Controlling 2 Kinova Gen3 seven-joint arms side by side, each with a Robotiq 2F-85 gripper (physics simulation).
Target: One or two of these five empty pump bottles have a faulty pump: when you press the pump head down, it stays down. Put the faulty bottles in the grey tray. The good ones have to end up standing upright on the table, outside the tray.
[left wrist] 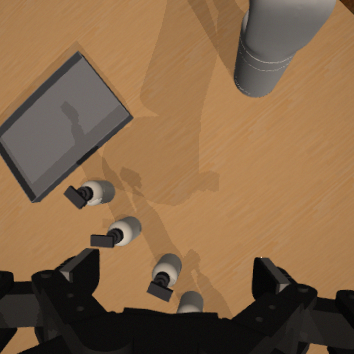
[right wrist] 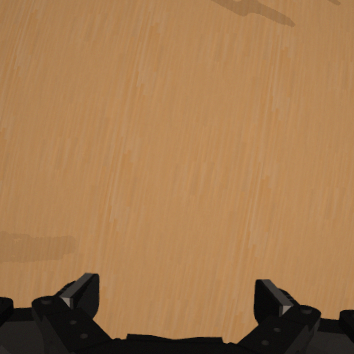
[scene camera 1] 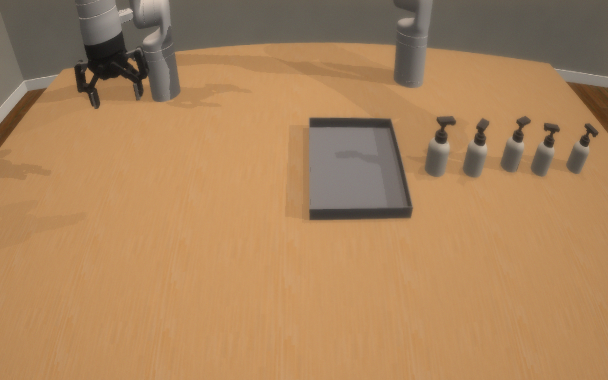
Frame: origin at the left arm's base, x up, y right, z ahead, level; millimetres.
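Seen in the pictures: left gripper, between the fingertips: [left wrist: 175, 270]; right gripper, between the fingertips: [right wrist: 176, 294] [scene camera 1: 118, 102]; left arm's base, origin of its link: [left wrist: 255, 75] [scene camera 1: 408, 80]; right arm's base, origin of its link: [scene camera 1: 166, 93].
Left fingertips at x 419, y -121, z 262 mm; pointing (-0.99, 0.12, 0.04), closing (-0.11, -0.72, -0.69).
Note:
Pixels of each thing's top centre, then the offset from my left fingertips to it.
- first bottle, centre of its top: [left wrist: 71, 194] [scene camera 1: 444, 119] dx -279, dy +170, dz +145 mm
- second bottle, centre of its top: [left wrist: 103, 241] [scene camera 1: 484, 122] dx -279, dy +72, dz +155 mm
- third bottle, centre of its top: [left wrist: 155, 290] [scene camera 1: 522, 120] dx -278, dy -46, dz +145 mm
- fourth bottle, centre of its top: [scene camera 1: 554, 126] dx -278, dy -136, dz +167 mm
- last bottle, centre of its top: [scene camera 1: 590, 126] dx -278, dy -271, dz +166 mm
- grey tray, centre of its top: [scene camera 1: 356, 157] [left wrist: 52, 126] dx -389, dy +353, dz +126 mm
Five white pump bottles with dark pump heads stand upright in a row right of the tray in scene camera 1: the first bottle [scene camera 1: 437, 157] [left wrist: 100, 192], the second bottle [scene camera 1: 475, 159] [left wrist: 126, 230], the third bottle [scene camera 1: 513, 154], the fourth bottle [scene camera 1: 542, 159] and the last bottle [scene camera 1: 578, 157]. Every pump head looks raised. The grey tray [scene camera 1: 360, 213] [left wrist: 107, 87] holds no bottle. My left gripper [left wrist: 175, 270] is open above the table near the bottles, with part of the row hidden behind it. My right gripper [scene camera 1: 117, 100] [right wrist: 176, 294] is open and empty above the table at the far left.
The left arm's grey base [scene camera 1: 411, 60] [left wrist: 255, 75] stands at the back, behind the tray and bottles. The right arm's base [scene camera 1: 164, 75] stands at the back left beside the right gripper. Arm shadows fall on the table and tray.

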